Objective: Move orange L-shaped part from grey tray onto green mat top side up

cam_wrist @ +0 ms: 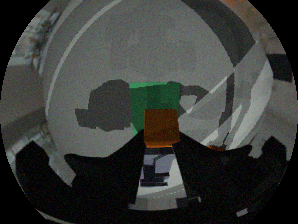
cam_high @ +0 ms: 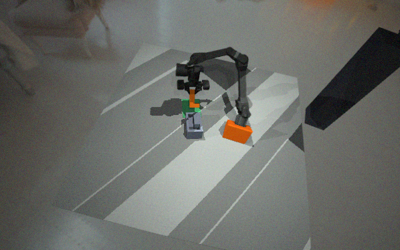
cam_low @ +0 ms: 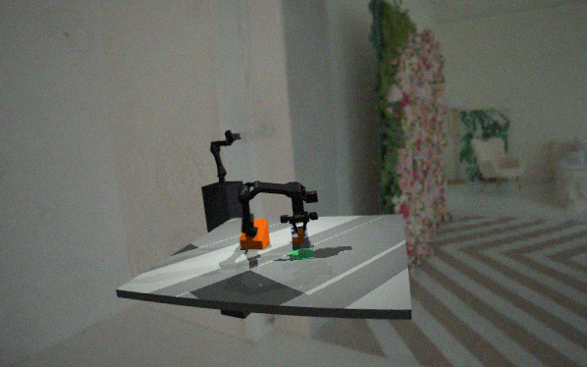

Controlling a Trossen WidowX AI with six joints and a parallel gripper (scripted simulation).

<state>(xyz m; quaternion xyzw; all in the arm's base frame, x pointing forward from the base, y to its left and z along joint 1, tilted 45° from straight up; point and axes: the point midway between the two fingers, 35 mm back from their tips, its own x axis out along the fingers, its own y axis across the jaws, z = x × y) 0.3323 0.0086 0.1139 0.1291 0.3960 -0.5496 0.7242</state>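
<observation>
The green mat is 130 mm below my gripper tip, 20 mm to the left of it and 10 mm behind it. The rest, counted from my gripper tip: orange L-shaped part (30 mm below, 30 mm behind, 20 mm to the left); grey tray (160 mm to the left, 130 mm below, 80 mm behind).
</observation>
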